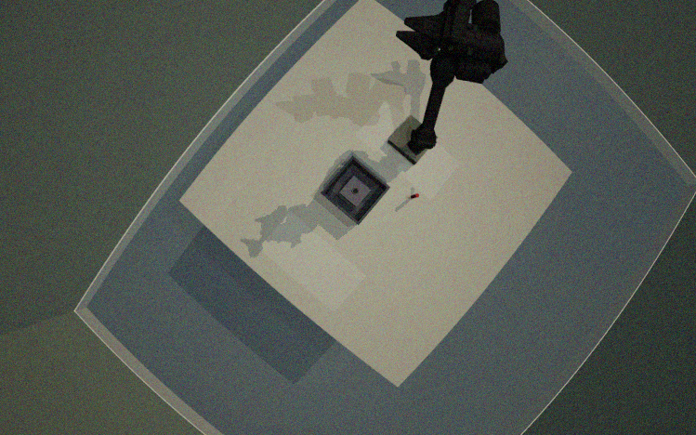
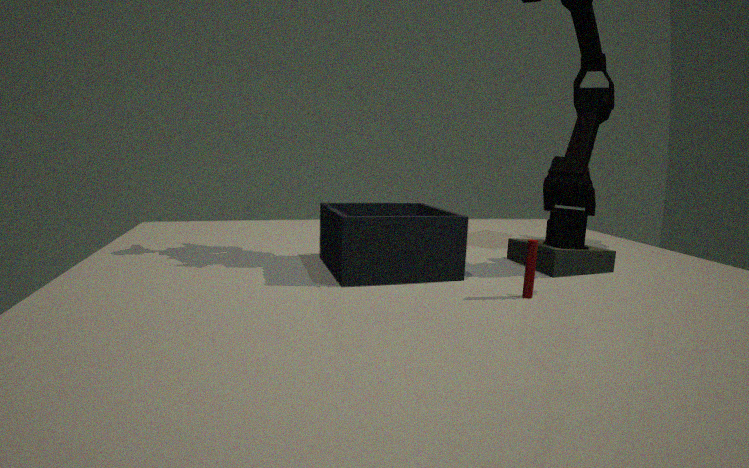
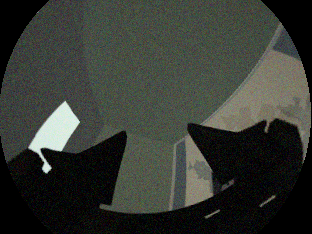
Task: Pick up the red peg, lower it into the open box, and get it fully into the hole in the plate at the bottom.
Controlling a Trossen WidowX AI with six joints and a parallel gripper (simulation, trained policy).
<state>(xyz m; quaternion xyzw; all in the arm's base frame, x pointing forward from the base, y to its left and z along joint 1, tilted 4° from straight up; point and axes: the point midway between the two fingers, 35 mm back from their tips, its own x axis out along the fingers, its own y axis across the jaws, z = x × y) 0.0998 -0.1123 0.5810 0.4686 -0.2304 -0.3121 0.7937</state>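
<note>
My gripper tip is 580 mm above the red peg, 330 mm to the right of it and 40 mm short of it. Also, from my gripper tip: dark box 590 mm below, 220 mm ahead, 160 mm to the left.
</note>
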